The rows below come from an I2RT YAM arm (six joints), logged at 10 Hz.
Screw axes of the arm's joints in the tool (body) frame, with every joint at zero. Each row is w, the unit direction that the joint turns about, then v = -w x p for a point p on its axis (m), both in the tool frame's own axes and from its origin. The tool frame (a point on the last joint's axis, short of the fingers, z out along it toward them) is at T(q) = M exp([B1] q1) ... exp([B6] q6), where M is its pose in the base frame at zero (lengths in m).
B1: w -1 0 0 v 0 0.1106 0
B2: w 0 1 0 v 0.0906 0 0.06
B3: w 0 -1 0 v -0.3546 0 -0.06
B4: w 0 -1 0 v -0.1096 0 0
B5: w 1 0 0 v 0 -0.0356 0
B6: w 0 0 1 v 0 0 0
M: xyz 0.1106 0 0.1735 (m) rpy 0 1.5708 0 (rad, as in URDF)
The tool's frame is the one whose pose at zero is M.
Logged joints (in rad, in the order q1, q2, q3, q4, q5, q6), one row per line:
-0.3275 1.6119 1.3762 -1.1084 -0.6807 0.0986
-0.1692 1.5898 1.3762 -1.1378 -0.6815 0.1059
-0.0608 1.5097 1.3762 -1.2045 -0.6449 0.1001
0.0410 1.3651 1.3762 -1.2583 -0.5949 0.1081
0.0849 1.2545 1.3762 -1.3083 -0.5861 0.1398
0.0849 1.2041 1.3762 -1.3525 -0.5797 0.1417
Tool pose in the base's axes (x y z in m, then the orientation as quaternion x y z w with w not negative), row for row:
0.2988 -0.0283 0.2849 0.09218 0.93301 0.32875 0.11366
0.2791 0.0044 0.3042 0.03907 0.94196 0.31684 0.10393
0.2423 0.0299 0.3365 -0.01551 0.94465 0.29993 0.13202
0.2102 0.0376 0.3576 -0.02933 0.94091 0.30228 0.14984
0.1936 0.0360 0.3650 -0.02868 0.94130 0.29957 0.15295
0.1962 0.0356 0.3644 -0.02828 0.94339 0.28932 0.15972
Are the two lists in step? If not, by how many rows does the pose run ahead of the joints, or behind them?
The pose runs 1 row ahead of the joints: the pose in row i belongs to the joints in row i + 1.
